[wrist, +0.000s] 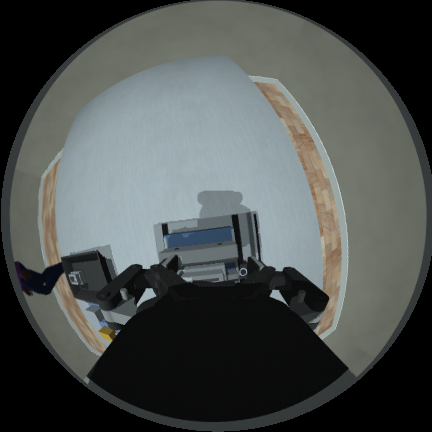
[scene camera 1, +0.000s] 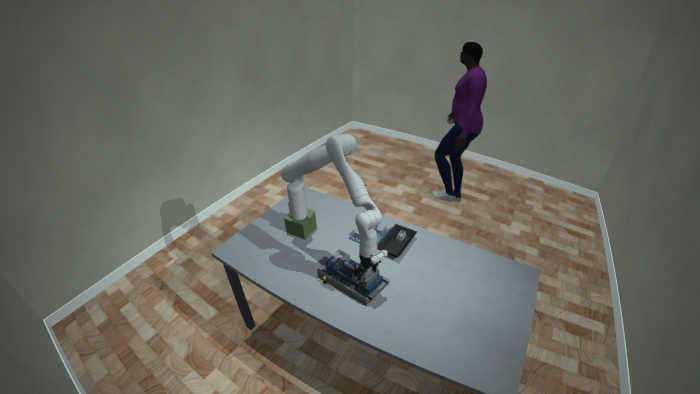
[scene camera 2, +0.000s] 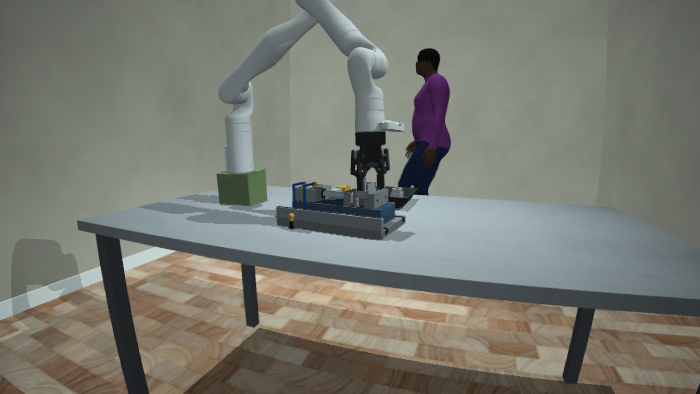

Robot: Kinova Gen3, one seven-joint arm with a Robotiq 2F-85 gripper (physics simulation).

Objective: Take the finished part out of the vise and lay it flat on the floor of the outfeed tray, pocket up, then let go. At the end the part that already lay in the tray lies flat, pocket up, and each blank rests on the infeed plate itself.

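Places are measured from the arm's base along level axes (x back, y left, z down), in centimetres.
Where they show: gripper, fingertip midpoint: (wrist: 212,263) (scene camera 1: 367,275) (scene camera 2: 371,190); arm's base, link origin: (scene camera 1: 299,214) (scene camera 2: 241,170).
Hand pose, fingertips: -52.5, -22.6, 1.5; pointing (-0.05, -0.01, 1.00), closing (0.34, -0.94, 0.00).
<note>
Things, the pixels of their top centre, and the offset from my fingertips, as dx, dy, dz. "spot": a spot on its surface instead.
- vise, top centre: (wrist: 212,320) (scene camera 2: 342,187) (scene camera 1: 353,265) +8.7, +3.0, +0.0
- light grey finished part, top centre: (wrist: 200,286) (scene camera 2: 366,183) +1.8, +2.0, -1.6
- blue base, surface spot: (scene camera 2: 345,209) spot: +6.2, -2.6, +4.7
- grey frame, surface spot: (scene camera 2: 330,221) spot: +8.8, -6.7, +7.0
- yellow block, top centre: (wrist: 105,336) +20.0, +43.3, +5.5
My gripper (scene camera 1: 366,272) (scene camera 2: 371,186) (wrist: 212,263) is open and points down, low over the vise (scene camera 2: 378,199) (wrist: 200,253). Its fingers stand on either side of the light grey finished part (wrist: 204,273), which sits between the vise jaws; the gripper's body hides some of the part in the wrist view. The black outfeed tray (scene camera 1: 396,245) (wrist: 96,270) lies beyond the vise. The other part (scene camera 1: 401,234) (scene camera 2: 397,192) (wrist: 75,278) lies flat in it, pocket up. The blue infeed plate is partly hidden behind the arm in scene view 1; how the blanks rest is too small to tell.
The vise stands on a blue base (scene camera 2: 345,209) within a grey frame (scene camera 2: 330,221), with blue hoops (scene camera 2: 304,195) at one end. A yellow block (wrist: 106,334) shows near the tray. The green robot base (scene camera 1: 300,224) (scene camera 2: 242,188) stands on the table. A person (scene camera 1: 470,100) (scene camera 2: 431,110) stands behind the table.
</note>
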